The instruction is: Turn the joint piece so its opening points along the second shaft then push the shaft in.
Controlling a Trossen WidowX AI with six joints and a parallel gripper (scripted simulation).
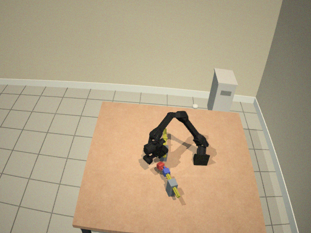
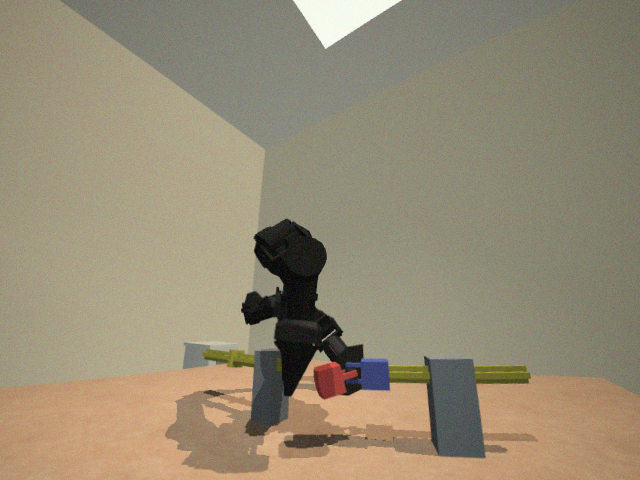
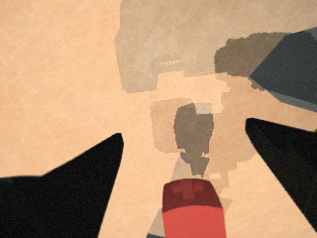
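Right now the red joint piece is 50 mm behind my gripper tip, 50 mm to the left of it and 10 mm above it.
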